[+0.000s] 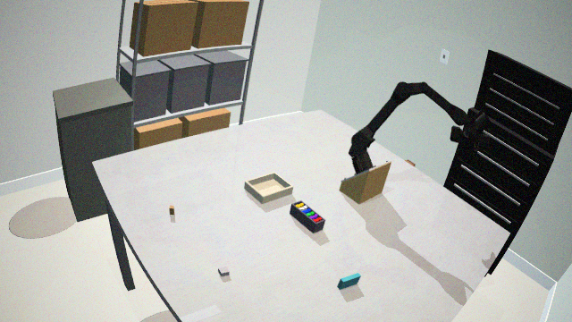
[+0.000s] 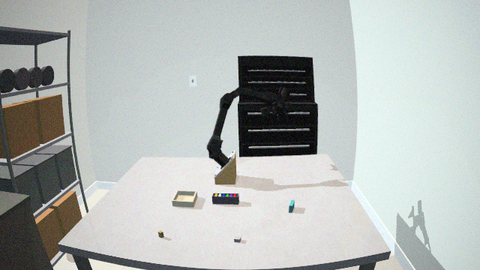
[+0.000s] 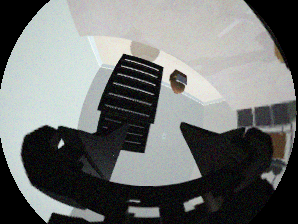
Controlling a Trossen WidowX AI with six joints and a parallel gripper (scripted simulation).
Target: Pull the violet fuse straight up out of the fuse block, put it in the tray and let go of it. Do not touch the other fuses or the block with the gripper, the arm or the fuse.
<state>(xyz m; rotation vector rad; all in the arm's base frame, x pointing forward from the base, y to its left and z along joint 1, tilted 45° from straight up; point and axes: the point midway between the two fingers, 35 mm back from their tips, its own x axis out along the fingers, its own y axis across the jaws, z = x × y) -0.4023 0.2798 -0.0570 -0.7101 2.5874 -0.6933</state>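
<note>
Now: the violet fuse 690 mm ahead of my gripper tip, 160 mm to the right of it and 260 mm below it. The rest, counted from my gripper tip: beige tray 710 mm ahead, 380 mm to the right, 280 mm below; teal block 770 mm ahead, 110 mm to the left, 270 mm below; small grey cube 1050 mm ahead, 80 mm to the right, 280 mm below.
</note>
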